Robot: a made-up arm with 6 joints. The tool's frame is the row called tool. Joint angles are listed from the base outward.
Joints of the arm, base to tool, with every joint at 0 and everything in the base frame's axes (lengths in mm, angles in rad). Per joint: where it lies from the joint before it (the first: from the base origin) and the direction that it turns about. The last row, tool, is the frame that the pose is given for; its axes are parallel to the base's.
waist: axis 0 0 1 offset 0.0 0.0 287.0
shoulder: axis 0 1 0 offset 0.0 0.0 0.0
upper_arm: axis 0 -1 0 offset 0.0 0.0 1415.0
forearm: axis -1 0 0 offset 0.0 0.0 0.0
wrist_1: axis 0 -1 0 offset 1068.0 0.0 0.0
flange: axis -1 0 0 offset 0.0 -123.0 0.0
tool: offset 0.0 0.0 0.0
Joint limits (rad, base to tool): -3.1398..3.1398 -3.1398..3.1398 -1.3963..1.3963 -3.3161..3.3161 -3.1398..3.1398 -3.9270..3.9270
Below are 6 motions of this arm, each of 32 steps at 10 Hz.
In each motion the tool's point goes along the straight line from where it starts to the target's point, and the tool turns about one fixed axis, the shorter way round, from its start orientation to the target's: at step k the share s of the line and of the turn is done. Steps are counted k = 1, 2, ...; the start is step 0. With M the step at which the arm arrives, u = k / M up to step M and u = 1 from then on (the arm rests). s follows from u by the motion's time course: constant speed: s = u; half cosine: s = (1 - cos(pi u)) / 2; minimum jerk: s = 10 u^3 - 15 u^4 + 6 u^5.
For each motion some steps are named. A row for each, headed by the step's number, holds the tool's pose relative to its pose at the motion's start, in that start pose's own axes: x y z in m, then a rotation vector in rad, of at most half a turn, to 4 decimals.
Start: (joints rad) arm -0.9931 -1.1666 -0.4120 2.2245 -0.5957 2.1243
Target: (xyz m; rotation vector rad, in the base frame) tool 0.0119 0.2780 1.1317 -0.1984 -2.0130 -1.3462
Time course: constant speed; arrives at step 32
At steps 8, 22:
8: -0.0810 -0.1266 0.0517 -0.3565 -0.1825 0.0537
22: -0.2229 -0.3481 0.1423 -0.9803 -0.5018 0.1476

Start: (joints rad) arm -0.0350 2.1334 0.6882 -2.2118 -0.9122 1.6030
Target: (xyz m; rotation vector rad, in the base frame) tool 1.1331 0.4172 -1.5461 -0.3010 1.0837 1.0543
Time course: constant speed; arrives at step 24
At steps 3, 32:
3: 0.0229 0.0203 -0.0395 -0.1652 0.0789 -0.0088
32: 0.1835 0.1624 -0.3161 -1.3216 0.6316 -0.0705

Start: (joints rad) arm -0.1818 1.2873 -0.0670 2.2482 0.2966 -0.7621
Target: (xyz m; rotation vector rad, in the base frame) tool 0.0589 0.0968 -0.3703 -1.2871 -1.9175 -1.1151
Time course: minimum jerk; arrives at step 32
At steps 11, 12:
11: -0.0016 0.3699 -0.0162 0.2094 0.1210 0.5754
12: -0.0020 0.4514 -0.0198 0.2555 0.1477 0.7021

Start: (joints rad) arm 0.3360 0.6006 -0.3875 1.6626 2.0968 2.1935
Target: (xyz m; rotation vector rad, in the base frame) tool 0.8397 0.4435 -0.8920 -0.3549 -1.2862 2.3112
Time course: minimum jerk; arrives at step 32
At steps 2, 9, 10, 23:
2: -0.0006 0.0001 0.0036 0.0041 -0.0011 0.0006
9: -0.0377 0.0049 0.2228 0.2547 -0.0681 0.0404
10: -0.0487 0.0063 0.2881 0.3295 -0.0881 0.0523
23: -0.2330 0.0301 1.3779 1.5756 -0.4212 0.2501

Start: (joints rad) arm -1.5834 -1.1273 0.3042 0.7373 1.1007 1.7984
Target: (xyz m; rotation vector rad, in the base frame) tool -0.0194 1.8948 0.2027 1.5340 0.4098 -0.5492
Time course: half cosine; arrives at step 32
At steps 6, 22, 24, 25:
6: -0.0438 -0.1428 -0.0551 0.0088 -0.0706 -0.0978
22: -0.4038 -1.3178 -0.5087 0.0814 -0.6518 -0.9028
24: -0.4432 -1.4462 -0.5582 0.0893 -0.7153 -0.9907
25: -0.4603 -1.5020 -0.5798 0.0927 -0.7429 -1.0290

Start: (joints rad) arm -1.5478 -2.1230 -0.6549 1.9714 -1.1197 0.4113
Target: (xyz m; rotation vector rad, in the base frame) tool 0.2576 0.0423 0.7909 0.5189 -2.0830 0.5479
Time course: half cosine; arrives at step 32
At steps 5, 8, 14, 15, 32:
5: -0.0266 0.0400 0.0523 -0.1032 -0.0281 -0.0360
8: -0.0659 0.0991 0.1298 -0.2560 -0.0698 -0.0894
14: -0.1812 0.2724 0.3567 -0.7035 -0.1919 -0.2457
15: -0.2031 0.3052 0.3997 -0.7883 -0.2150 -0.2753
32: -0.4502 0.6768 0.8864 -1.7480 -0.4767 -0.6104

